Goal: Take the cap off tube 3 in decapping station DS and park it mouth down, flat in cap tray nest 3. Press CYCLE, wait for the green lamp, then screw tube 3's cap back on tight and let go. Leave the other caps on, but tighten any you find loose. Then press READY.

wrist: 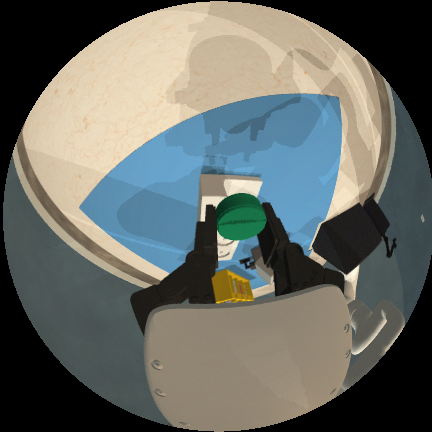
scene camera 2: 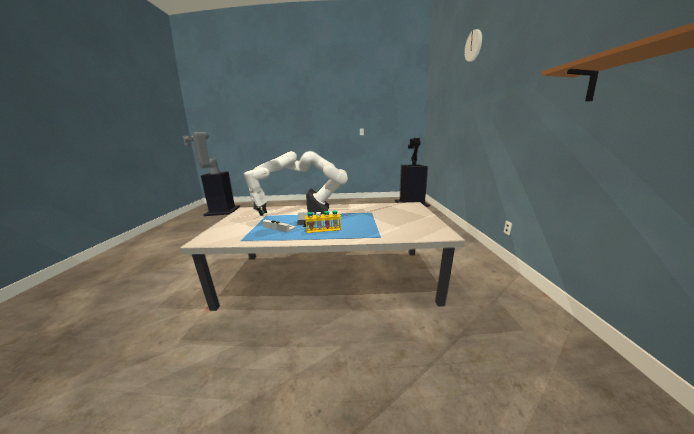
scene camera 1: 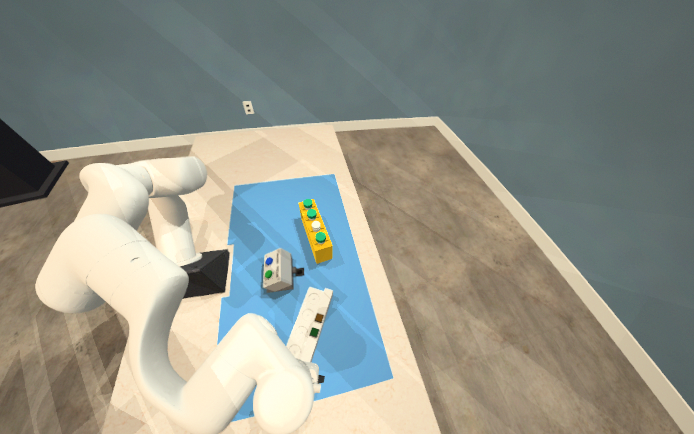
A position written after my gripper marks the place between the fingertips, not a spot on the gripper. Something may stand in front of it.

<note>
I see my gripper (wrist: 236,216) and a blue mat (scene camera 1: 265,216).
The blue mat is seen too in the wrist view (wrist: 148,202).
</note>
